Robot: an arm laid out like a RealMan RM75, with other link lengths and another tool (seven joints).
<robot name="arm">
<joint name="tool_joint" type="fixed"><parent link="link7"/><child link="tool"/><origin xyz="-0.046 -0.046 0.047" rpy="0 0.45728 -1.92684"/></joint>
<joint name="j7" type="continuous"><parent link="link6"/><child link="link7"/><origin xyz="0 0 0.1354"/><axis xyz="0 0 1"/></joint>
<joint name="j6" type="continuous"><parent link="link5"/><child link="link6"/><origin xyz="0 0 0"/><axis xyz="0 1 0"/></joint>
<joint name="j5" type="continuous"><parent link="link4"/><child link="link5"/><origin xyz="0 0 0.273"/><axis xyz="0 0 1"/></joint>
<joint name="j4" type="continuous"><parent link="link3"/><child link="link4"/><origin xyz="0 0 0"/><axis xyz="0 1 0"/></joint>
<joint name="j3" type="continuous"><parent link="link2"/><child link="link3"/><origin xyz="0 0 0.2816"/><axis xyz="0 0 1"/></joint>
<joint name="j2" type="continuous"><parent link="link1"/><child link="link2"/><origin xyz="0 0 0"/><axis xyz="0 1 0"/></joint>
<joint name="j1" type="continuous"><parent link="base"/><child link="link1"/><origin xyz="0 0 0.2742"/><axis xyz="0 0 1"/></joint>
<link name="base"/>
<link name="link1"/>
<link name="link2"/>
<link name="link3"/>
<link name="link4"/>
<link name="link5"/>
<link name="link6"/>
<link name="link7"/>
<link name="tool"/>
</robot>
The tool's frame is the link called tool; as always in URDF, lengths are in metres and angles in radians. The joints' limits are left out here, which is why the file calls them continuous.
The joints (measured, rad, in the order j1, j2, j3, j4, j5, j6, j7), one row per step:
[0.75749, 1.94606, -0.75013, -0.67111, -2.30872, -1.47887, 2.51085]
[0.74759, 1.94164, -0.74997, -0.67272, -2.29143, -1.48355, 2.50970]
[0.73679, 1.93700, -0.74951, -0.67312, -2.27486, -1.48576, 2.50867]
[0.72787, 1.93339, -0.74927, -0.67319, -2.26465, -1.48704, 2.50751]
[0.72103, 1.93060, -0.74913, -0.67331, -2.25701, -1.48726, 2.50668]
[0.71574, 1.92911, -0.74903, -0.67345, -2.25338, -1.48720, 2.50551]
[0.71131, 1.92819, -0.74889, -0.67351, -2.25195, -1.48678, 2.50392]
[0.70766, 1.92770, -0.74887, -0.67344, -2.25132, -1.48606, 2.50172]
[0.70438, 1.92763, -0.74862, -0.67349, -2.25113, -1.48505, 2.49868]
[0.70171, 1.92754, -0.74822, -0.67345, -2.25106, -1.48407, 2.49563]
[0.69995, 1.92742, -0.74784, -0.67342, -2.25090, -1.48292, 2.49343]
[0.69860, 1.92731, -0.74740, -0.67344, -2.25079, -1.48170, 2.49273]
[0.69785, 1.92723, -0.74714, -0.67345, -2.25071, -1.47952, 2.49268]
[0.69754, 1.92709, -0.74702, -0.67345, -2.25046, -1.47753, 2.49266]
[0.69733, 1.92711, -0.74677, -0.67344, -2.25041, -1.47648, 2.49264]
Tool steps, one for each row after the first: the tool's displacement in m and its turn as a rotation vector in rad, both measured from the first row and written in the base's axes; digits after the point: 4 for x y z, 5 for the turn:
[0.0025, -0.0017, 0.0029, 0.00622, 0.01353, -0.00475]
[0.0060, -0.0036, 0.0059, 0.01415, 0.02594, -0.01173]
[0.0095, -0.0054, 0.0082, 0.01960, 0.03282, -0.01783]
[0.0123, -0.0067, 0.0101, 0.02448, 0.03756, -0.02262]
[0.0146, -0.0079, 0.0111, 0.02724, 0.03937, -0.02617]
[0.0168, -0.0090, 0.0118, 0.02910, 0.03940, -0.02891]
[0.0187, -0.0099, 0.0122, 0.03051, 0.03873, -0.03051]
[0.0203, -0.0107, 0.0125, 0.03201, 0.03773, -0.03106]
[0.0216, -0.0114, 0.0127, 0.03348, 0.03674, -0.03112]
[0.0225, -0.0117, 0.0130, 0.03509, 0.03598, -0.03108]
[0.0233, -0.0119, 0.0133, 0.03672, 0.03558, -0.03208]
[0.0239, -0.0118, 0.0136, 0.03900, 0.03491, -0.03321]
[0.0242, -0.0116, 0.0139, 0.04111, 0.03436, -0.03383]
[0.0244, -0.0115, 0.0141, 0.04225, 0.03418, -0.03427]

